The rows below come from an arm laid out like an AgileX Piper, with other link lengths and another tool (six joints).
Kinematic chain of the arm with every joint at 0, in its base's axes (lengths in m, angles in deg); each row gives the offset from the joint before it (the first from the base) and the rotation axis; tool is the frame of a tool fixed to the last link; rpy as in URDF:
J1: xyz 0 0 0.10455 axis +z
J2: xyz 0 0 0 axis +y
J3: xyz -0.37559 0 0.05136 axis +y
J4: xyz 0.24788 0 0.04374 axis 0.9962 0 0.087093
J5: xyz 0 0 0 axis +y
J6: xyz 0.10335 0 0.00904 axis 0.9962 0 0.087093
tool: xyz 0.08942 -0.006 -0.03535 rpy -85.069 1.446 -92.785
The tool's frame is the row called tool.
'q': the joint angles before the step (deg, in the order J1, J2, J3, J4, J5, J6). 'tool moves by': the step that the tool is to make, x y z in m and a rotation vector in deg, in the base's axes. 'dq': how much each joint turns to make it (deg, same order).
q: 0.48 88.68 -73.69 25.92 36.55 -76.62
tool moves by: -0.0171 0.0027 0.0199 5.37 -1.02 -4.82
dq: 0.00 -3.30 0.01 -0.11 0.26 7.63
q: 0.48 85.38 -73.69 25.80 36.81 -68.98
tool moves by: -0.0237 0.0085 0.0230 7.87 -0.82 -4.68
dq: 0.01 -4.13 0.07 1.64 1.02 8.27
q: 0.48 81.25 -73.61 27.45 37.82 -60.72
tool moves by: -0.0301 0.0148 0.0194 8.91 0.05 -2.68
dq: 0.01 -4.59 0.88 3.93 1.94 6.44
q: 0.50 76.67 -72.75 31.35 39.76 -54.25
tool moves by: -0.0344 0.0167 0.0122 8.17 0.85 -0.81
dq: 0.01 -4.82 2.13 4.79 2.23 4.43
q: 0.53 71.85 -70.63 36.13 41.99 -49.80
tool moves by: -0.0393 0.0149 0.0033 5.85 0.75 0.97
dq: 0.00 -5.50 3.95 4.84 2.07 1.48
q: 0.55 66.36 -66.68 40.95 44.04 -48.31
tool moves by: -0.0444 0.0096 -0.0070 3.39 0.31 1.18
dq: 0.03 -6.64 5.81 3.33 1.36 0.23
